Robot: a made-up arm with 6 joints.
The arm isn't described. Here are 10 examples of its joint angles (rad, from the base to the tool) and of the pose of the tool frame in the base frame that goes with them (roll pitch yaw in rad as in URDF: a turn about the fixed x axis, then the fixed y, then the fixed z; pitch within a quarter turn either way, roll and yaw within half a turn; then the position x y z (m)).
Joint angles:
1: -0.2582 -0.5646 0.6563 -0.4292 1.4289 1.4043
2: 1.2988 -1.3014 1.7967 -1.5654 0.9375 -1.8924
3: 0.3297 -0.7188 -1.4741 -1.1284 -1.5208 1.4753
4: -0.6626 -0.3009 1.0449 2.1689 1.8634 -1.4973
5: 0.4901 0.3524 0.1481 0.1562 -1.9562 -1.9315
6: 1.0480 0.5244 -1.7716 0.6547 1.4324 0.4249
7: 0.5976 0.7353 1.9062 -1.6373 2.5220 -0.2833
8: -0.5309 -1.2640 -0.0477 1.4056 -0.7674 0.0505
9: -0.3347 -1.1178 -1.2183 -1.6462 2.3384 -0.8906
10: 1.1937 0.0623 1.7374 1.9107 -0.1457 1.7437
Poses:
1: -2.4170 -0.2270 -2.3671 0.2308 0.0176 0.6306
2: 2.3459 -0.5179 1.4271 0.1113 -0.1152 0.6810
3: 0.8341 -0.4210 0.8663 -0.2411 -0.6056 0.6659
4: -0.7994 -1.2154 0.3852 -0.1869 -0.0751 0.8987
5: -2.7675 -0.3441 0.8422 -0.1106 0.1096 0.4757
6: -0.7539 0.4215 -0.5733 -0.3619 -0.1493 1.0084
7: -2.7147 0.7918 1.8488 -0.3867 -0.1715 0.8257
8: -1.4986 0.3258 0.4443 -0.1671 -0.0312 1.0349
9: -1.4552 0.8182 -0.0573 0.0578 -0.0956 0.8166
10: 1.0348 0.6864 -1.4977 -0.3789 0.1356 1.0051
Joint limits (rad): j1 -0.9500..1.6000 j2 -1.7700..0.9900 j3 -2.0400..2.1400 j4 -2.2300..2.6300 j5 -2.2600..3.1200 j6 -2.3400..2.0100
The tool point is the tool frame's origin. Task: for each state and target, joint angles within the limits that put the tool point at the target. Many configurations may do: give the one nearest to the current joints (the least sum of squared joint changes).
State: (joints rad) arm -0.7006 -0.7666 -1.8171 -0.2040 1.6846 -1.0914
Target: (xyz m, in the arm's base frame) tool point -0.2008 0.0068 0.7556
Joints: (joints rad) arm -0.5774 -1.4327 -2.0400 -0.5423 1.8721 -0.9038
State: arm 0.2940 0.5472 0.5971 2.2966 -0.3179 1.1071
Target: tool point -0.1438 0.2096 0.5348
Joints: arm 0.2484 0.3726 0.5312 2.1607 -0.1901 1.1642
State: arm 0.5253 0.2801 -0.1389 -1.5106 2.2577 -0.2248
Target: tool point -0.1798 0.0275 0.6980
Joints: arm 1.1456 -0.2717 -0.0281 -1.7986 1.8158 -0.8106
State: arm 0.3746 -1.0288 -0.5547 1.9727 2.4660 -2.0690
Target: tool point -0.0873 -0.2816 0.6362
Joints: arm 0.7887 -1.0919 -0.8093 2.2831 1.8245 -1.5796
